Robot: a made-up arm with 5 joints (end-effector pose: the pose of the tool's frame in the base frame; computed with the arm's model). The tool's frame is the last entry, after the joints.
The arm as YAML. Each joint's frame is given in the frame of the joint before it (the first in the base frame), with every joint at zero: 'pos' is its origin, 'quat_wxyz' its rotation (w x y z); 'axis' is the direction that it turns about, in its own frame. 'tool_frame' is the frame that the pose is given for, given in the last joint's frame.
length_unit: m
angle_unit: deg
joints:
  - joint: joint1
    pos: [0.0, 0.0, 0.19]
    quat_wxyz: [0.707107, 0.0, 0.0, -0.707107]
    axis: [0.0, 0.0, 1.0]
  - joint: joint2
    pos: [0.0, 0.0, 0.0]
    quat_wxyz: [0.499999, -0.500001, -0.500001, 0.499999]
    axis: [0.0, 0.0, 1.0]
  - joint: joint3
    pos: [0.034, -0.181, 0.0]
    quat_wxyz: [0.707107, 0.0, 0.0, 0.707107]
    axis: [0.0, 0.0, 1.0]
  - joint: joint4
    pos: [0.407, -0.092, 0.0]
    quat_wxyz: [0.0, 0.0, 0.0, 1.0]
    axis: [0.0, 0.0, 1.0]
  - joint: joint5
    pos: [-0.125, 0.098, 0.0]
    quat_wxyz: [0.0, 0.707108, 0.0, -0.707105]
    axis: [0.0, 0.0, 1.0]
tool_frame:
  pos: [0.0, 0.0, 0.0]
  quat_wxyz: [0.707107, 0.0, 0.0, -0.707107]
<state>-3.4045 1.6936 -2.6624 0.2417 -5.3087</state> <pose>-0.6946 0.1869 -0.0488 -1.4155 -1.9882 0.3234</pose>
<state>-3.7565 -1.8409 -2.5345 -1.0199 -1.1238</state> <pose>0.5172 -0.3653 0.0673 -0.6104 2.3467 -0.8810</pose>
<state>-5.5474 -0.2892 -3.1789 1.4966 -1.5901</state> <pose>-0.1185 -0.1073 0.8682 0.5686 1.3160 1.9698</pose>
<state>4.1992 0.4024 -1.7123 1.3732 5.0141</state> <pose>-0.2990 -0.5306 0.1962 -2.8266 1.2200 -0.0103</pose>
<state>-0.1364 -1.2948 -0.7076 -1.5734 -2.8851</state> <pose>0.0246 -0.0034 0.5980 -0.0848 -0.4261 0.1182</pose>
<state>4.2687 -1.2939 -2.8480 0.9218 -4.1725</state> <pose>0.2853 0.6002 0.5315 -0.0565 -0.1055 -3.0431</pose>
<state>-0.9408 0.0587 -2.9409 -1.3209 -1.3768</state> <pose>-0.0571 0.0783 0.7611 -1.0639 -0.2357 0.7434</pose>
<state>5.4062 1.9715 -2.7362 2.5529 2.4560</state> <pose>0.2292 -0.2755 -0.2106 -0.1414 -1.4733 -1.2976</pose>
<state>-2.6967 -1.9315 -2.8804 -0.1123 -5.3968</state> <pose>0.6127 0.2921 -0.0961 0.4130 1.8402 0.9409</pose>
